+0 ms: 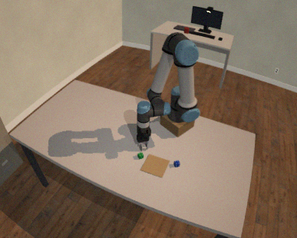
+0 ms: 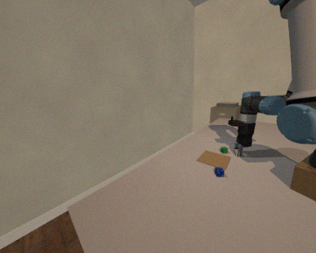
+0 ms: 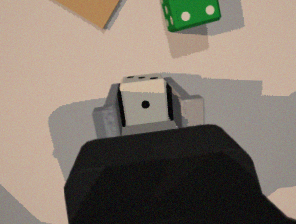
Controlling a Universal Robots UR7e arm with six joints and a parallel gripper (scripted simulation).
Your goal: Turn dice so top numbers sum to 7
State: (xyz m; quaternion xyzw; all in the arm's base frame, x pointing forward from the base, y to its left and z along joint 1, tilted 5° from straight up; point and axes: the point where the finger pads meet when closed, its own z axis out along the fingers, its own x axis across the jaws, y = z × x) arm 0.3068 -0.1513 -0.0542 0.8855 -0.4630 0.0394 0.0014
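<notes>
Now: hand 11 cm to the right of the tan mat, 10 cm short of it and 2 cm above it. Round my hand: white die (right at my hand); blue die (24 cm to the left, 6 cm ahead, 1 cm below); green die (7 cm ahead, 1 cm below).
</notes>
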